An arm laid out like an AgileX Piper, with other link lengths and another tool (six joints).
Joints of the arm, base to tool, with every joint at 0 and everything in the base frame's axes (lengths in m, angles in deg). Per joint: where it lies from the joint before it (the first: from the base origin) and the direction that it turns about. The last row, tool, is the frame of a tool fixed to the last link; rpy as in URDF.
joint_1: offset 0 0 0.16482 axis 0 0 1
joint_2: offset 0 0 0 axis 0 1 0
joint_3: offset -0.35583 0 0.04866 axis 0 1 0
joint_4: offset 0.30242 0 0.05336 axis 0.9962 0 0.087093
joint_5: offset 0 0 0 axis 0 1 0
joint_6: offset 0.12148 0 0.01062 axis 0.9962 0 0.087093
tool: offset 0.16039 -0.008 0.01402 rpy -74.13 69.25 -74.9
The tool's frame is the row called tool.
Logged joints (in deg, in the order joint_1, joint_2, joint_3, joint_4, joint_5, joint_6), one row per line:
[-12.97 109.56 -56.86 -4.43 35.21 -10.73]
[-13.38 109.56 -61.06 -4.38 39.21 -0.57]
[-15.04 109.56 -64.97 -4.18 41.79 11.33]
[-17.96 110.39 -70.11 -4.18 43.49 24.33]
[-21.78 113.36 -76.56 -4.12 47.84 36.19]
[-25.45 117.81 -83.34 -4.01 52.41 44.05]
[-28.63 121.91 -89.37 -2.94 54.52 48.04]
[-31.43 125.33 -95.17 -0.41 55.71 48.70]
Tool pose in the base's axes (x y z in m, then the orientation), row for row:
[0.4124 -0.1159 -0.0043 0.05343 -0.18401 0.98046 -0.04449]
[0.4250 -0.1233 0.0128 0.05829 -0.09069 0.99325 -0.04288]
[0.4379 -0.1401 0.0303 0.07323 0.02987 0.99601 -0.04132]
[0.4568 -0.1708 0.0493 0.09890 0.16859 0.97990 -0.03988]
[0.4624 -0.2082 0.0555 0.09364 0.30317 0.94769 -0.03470]
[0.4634 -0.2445 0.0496 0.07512 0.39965 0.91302 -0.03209]
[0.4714 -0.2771 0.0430 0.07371 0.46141 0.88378 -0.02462]
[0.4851 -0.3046 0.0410 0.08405 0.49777 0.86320 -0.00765]
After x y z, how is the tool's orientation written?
As a quaternion, w x y z.
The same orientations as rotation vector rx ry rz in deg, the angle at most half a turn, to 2 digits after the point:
[-32.04 170.72 -7.75]
[-15.74 172.44 -7.44]
[5.14 171.38 -7.11]
[28.57 166.07 -6.76]
[51.54 161.11 -5.90]
[68.69 156.92 -5.52]
[79.37 152.02 -4.23]
[85.10 147.57 -1.31]

